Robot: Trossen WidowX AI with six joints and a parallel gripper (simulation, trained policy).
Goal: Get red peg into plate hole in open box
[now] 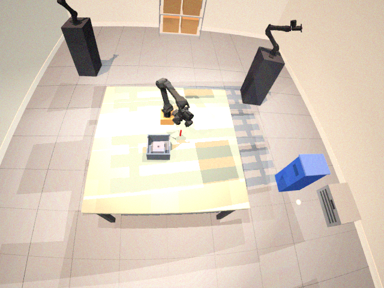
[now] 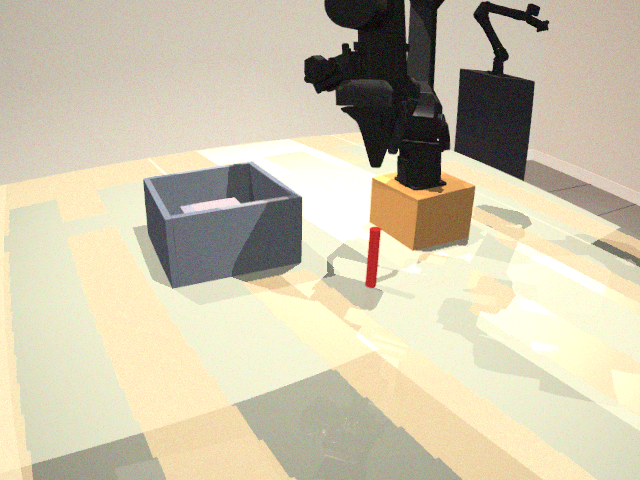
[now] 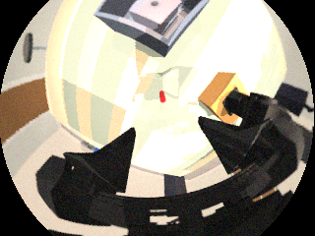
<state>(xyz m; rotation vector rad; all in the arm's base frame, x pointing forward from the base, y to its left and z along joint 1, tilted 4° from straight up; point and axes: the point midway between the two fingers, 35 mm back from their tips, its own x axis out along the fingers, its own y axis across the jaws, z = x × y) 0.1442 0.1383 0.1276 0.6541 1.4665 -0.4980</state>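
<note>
The red peg is 13 cm below my gripper tip. The rest, counted from my gripper tip: grey box: 17 cm ahead, 18 cm to the right, 14 cm below.
</note>
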